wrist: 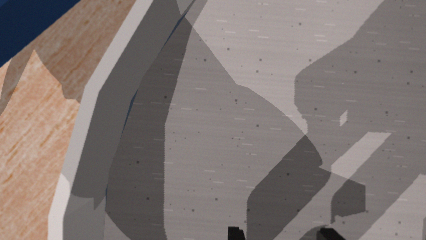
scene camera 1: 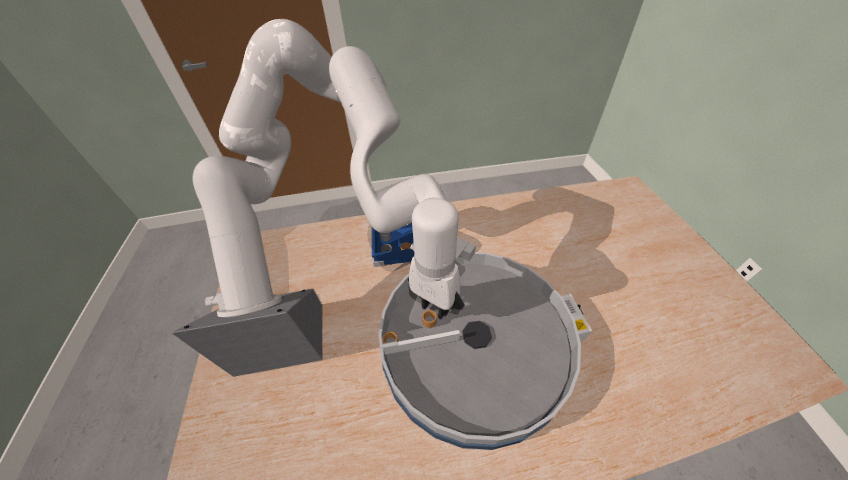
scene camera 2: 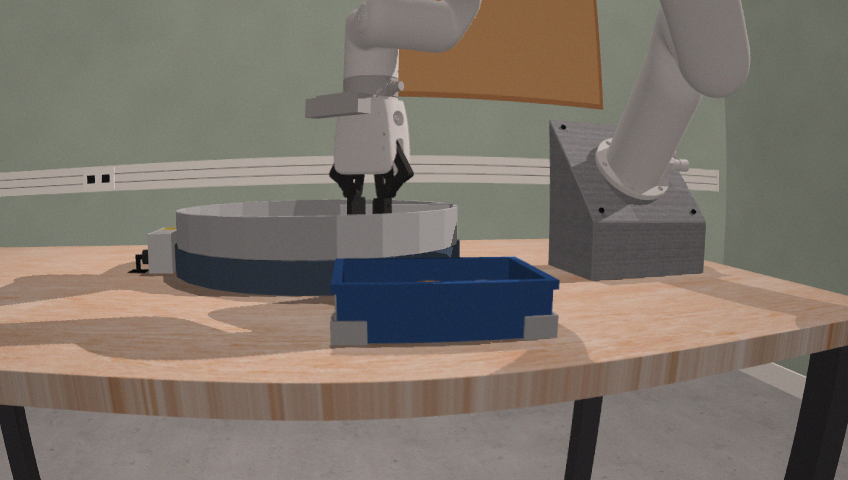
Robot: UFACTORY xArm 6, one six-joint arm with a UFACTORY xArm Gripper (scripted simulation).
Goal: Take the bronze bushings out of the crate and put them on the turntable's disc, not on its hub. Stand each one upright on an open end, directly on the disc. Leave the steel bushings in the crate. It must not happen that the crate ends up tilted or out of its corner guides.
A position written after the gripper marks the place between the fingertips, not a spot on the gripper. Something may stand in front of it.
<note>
In view: the gripper point(scene camera 2: 369, 227), a blue crate point(scene camera 2: 398, 309) and a turntable disc point(scene camera 1: 507, 370).
The blue crate is seen too in scene camera 1 point(scene camera 1: 405, 234). The gripper is seen too in scene camera 1 point(scene camera 1: 435, 309). The turntable disc shows as well in the wrist view point(wrist: 241, 119).
</note>
